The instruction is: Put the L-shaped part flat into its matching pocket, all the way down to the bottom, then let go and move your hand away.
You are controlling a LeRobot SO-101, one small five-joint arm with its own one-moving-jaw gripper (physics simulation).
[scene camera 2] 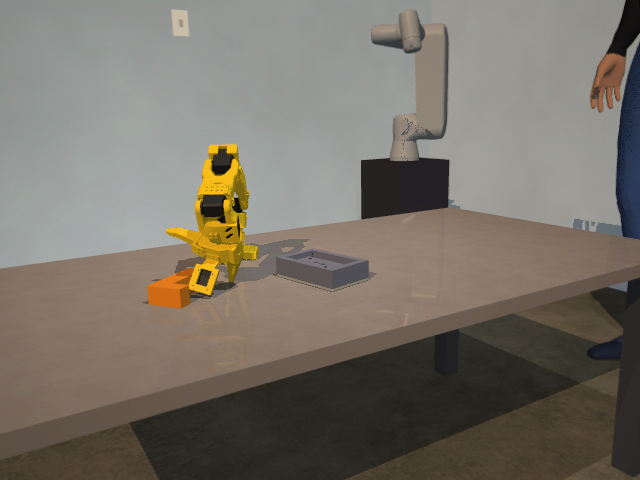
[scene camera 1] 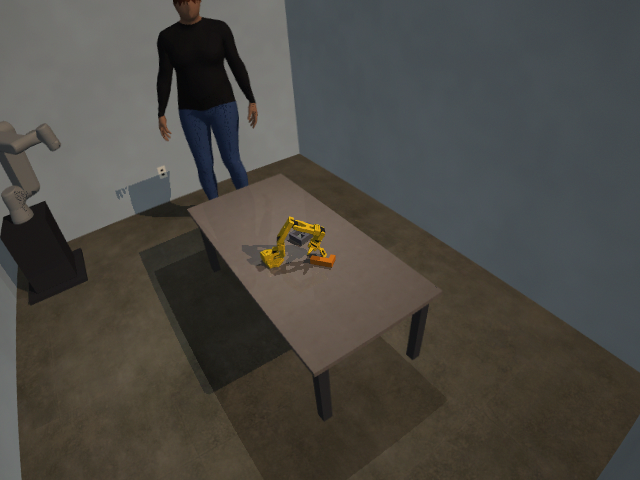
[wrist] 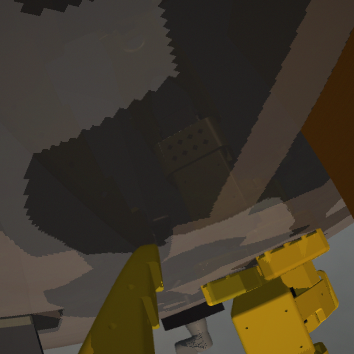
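The orange L-shaped part [scene camera 1: 322,261] [scene camera 2: 169,295] lies on the table; it also fills part of the right edge of the wrist view [wrist: 337,120]. The grey block with the pocket [scene camera 1: 297,240] [scene camera 2: 305,273] stands apart from it, to its right in the second scene view. A dark corner of the block [wrist: 17,334] shows at the wrist view's lower left. My gripper [scene camera 1: 317,252] [scene camera 2: 200,255] is fully open and empty, with one jaw low, near the table, beside the orange part. The wrist camera housing hides some of the part in the second scene view.
The table [scene camera 1: 320,330] [scene camera 2: 413,281] bears my arm's base [scene camera 1: 271,258], the part and the block. A person [scene camera 1: 206,67] stands behind the far table end. A grey robot arm [scene camera 1: 18,167] [scene camera 2: 431,82] stands on a black pedestal [scene camera 1: 43,248] [scene camera 2: 403,188] away from the table.
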